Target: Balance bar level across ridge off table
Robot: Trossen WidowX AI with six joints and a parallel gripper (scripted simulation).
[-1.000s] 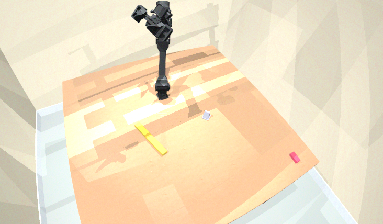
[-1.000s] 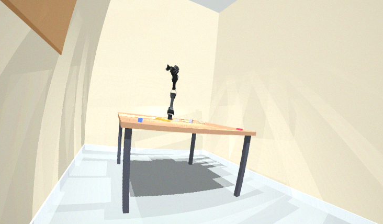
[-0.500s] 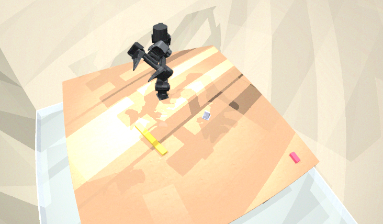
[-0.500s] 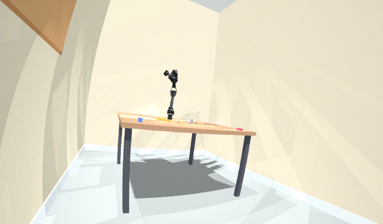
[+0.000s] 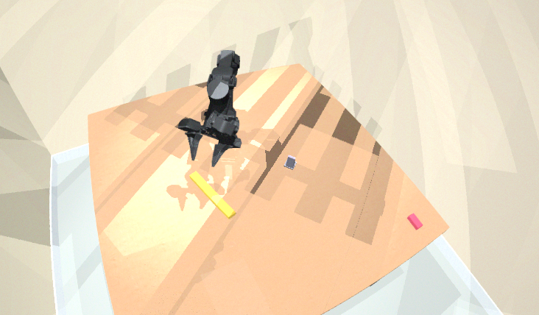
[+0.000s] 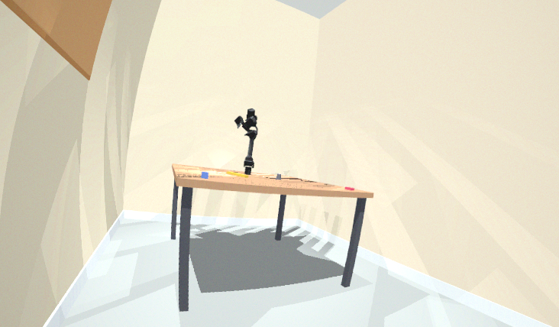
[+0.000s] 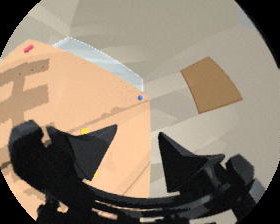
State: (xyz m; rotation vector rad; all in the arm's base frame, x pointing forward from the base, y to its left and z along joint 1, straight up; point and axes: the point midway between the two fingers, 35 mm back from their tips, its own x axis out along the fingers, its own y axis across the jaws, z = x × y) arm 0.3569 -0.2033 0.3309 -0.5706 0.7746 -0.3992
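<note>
My gripper tip is now 300 mm above the yellow bar, 100 mm past it and 40 mm to the right of it. From my gripper tip the other things lie so: blue block 360 mm ahead, 300 mm below, 280 mm to the right.
</note>
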